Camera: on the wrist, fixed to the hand. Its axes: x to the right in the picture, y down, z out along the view.
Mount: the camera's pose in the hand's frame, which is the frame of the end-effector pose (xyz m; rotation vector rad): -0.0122 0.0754 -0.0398 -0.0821 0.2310 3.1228
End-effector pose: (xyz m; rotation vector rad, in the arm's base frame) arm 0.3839 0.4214 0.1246 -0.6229 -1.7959 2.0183
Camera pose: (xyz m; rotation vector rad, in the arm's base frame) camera 0.4174 0.4386 0.0471 1.5619 -0.4776 -0.3452
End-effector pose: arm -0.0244 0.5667 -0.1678 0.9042 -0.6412 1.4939
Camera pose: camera -0.1057 0.5826 -0.1913 0.7782 0.8375 -1.4331
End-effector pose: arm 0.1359 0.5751 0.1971 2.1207 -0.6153 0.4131
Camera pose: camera 0.0806 0.5731 0.2631 0.7755 2.3981 -1.4252
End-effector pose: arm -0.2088 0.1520 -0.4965 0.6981 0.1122 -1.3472
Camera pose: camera -0.1303 0.1872 -0.4926 0.1800 -0.5658 1.7131
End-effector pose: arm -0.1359 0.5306 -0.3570 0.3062 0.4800 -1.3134
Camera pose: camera -0.0714 0.5777 -0.3893 0.5692 -0.1570 1.7814
